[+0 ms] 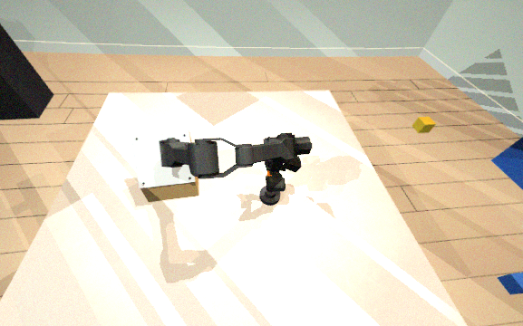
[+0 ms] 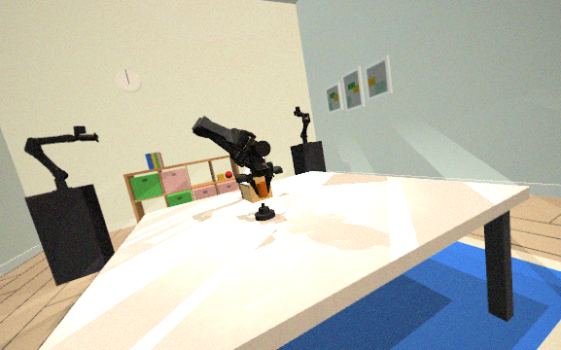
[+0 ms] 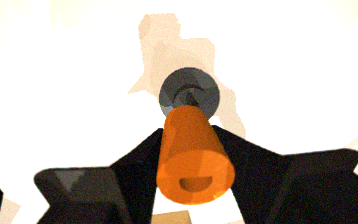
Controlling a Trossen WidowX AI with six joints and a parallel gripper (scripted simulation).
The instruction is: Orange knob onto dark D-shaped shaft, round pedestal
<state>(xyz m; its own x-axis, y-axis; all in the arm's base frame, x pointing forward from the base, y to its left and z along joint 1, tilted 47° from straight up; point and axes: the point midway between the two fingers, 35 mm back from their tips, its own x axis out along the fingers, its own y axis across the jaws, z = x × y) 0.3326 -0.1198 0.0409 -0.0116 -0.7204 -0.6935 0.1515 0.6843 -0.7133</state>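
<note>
The dark round pedestal lies 1 cm to the right of my gripper tip and 6 cm below it. The rest, counted from my gripper tip: orange knob: 2 cm above.
</note>
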